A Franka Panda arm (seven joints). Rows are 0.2 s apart.
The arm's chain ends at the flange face. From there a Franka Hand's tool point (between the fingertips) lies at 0.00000 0.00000 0.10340 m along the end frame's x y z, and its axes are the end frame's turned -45 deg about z.
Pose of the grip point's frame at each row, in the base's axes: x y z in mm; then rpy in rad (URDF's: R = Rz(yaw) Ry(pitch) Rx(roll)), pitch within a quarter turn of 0, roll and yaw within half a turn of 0:
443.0 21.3 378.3 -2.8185 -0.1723 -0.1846
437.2 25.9 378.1 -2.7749 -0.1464 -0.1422
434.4 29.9 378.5 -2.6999 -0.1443 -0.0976
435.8 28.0 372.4 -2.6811 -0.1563 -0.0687
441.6 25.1 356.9 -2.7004 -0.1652 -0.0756
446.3 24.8 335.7 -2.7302 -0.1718 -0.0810
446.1 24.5 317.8 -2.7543 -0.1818 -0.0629
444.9 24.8 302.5 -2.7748 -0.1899 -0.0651
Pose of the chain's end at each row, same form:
420.4 -7.9 474.9 -2.7903 0.1001 -0.9241
418.0 -8.8 473.6 -2.7756 0.1482 -0.8729
416.7 -12.8 471.0 -2.7204 0.1987 -0.8079
418.3 -16.9 463.9 -2.6980 0.2017 -0.7718
422.9 -17.8 449.1 -2.7069 0.1826 -0.7835
426.8 -15.1 429.1 -2.7251 0.1584 -0.7969
426.4 -13.4 412.0 -2.7365 0.1352 -0.7847
424.3 -11.0 397.3 -2.7463 0.1158 -0.7920

